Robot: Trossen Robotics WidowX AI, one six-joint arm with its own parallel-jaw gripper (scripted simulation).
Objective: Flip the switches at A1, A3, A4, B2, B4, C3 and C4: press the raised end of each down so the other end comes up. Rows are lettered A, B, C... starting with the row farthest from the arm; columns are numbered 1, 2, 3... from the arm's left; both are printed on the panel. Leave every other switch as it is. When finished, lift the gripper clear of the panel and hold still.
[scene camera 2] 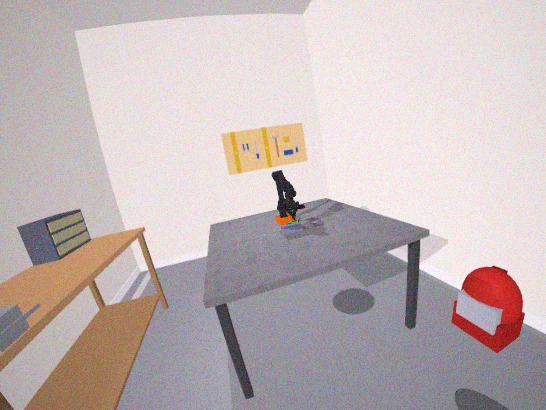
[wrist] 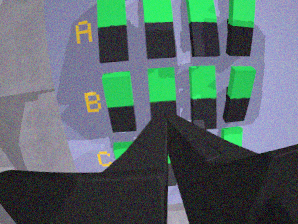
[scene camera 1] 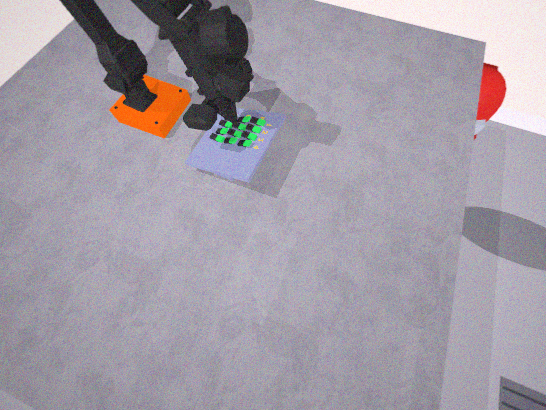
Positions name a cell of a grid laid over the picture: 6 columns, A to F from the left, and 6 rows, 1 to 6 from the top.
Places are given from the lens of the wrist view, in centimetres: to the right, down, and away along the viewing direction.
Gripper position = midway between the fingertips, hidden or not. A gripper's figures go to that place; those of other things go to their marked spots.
gripper (wrist: D4): 1, 1, 10
rocker switch (wrist: D3): 1, -1, 10
